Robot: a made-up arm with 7 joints. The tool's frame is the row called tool.
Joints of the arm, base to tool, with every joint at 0 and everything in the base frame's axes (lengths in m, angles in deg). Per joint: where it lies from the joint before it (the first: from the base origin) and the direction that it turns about. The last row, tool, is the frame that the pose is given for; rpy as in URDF.
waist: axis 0 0 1 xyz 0.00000 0.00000 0.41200
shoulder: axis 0 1 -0.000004 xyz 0.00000 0.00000 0.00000
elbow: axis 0 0 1 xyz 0.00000 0.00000 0.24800
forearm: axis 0 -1 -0.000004 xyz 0.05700 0.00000 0.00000
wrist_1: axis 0 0.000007 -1 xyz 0.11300 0.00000 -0.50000
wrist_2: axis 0 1 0.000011 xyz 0.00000 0.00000 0.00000
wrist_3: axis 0 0.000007 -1 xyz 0.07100 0.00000 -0.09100
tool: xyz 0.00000 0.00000 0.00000 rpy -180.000 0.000 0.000
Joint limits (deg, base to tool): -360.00..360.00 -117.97..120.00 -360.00..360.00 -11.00..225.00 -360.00..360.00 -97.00..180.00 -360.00..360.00
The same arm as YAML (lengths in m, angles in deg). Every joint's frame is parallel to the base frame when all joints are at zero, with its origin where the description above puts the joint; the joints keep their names.
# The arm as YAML. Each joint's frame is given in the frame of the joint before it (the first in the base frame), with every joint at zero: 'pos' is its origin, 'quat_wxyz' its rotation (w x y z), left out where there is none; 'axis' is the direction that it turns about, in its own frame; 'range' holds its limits. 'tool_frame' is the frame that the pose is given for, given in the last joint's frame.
length_unit: m
angle_unit: deg
joints:
  - joint: waist
    pos: [0.0, 0.0, 0.412]
    axis: [0.0, 0.0, 1.0]
    range: [-360.0, 360.0]
  - joint: shoulder
    pos: [0.0, 0.0, 0.0]
    axis: [0.0, 1.0, 0.0]
    range: [-117.97, 120.0]
  - joint: elbow
    pos: [0.0, 0.0, 0.248]
    axis: [0.0, 0.0, 1.0]
    range: [-360.0, 360.0]
  - joint: forearm
    pos: [0.057, 0.0, 0.0]
    axis: [0.0, -1.0, 0.0]
    range: [-11.0, 225.0]
  - joint: wrist_1
    pos: [0.113, 0.0, -0.5]
    axis: [0.0, 0.0, -1.0]
    range: [-360.0, 360.0]
  - joint: wrist_2
    pos: [0.0, 0.0, 0.0]
    axis: [0.0, 1.0, 0.0]
    range: [-97.0, 180.0]
  - joint: wrist_3
    pos: [0.071, 0.0, -0.091]
    axis: [0.0, 0.0, -1.0]
    range: [-360.0, 360.0]
tool_frame:
  pos: [0.0, 0.0, 0.0]
  quat_wxyz: [0.0, 1.0, 0.0, 0.0]

